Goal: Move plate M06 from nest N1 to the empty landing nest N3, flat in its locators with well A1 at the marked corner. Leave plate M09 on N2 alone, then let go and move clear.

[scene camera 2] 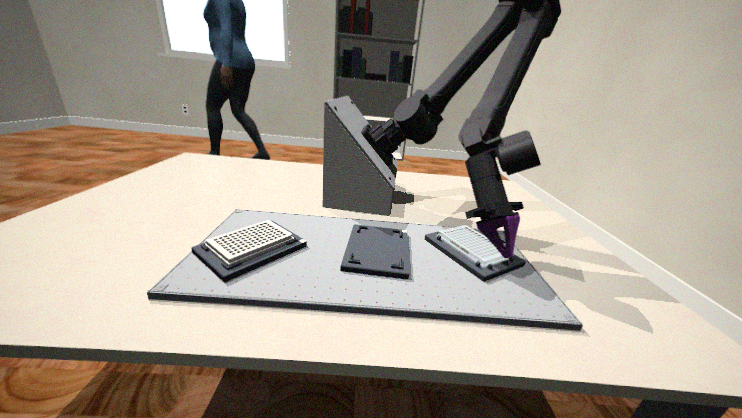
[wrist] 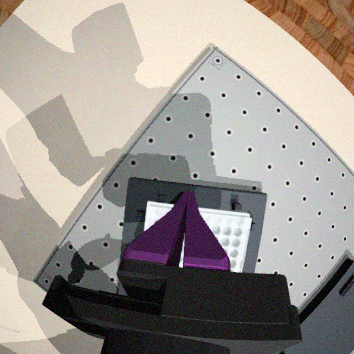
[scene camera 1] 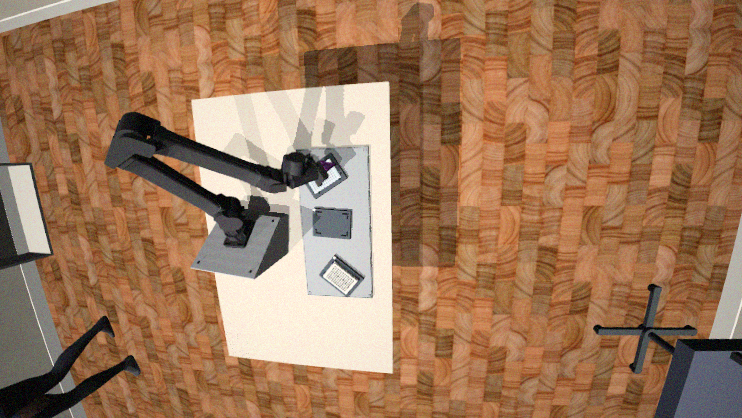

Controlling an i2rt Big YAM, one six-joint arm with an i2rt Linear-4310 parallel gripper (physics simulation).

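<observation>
A white plate with round wells (scene camera 1: 318, 185) (scene camera 2: 463, 242) (wrist: 233, 231) sits in a dark nest (scene camera 2: 494, 273) (wrist: 258, 212) at the right in scene camera 2. My gripper (scene camera 1: 328, 165) (scene camera 2: 507, 254) (wrist: 188, 196) is shut and empty; its purple fingers meet above this plate near one end. Whether the tips touch it, I cannot tell. An empty dark nest (scene camera 1: 332, 223) (scene camera 2: 376, 251) with corner locators is in the middle. A cream plate (scene camera 1: 340, 277) (scene camera 2: 249, 240) sits in a nest (scene camera 2: 228, 273) at the left in scene camera 2. Labels and marked corners are not legible.
The nests stand on a grey perforated board (scene camera 1: 361, 207) (scene camera 2: 311, 293) (wrist: 280, 150) on a cream table (scene camera 1: 311, 332) (scene camera 2: 103, 311). The arm's wedge-shaped base (scene camera 1: 233, 259) (scene camera 2: 353, 171) stands behind the board. A person (scene camera 2: 228, 57) is in the background.
</observation>
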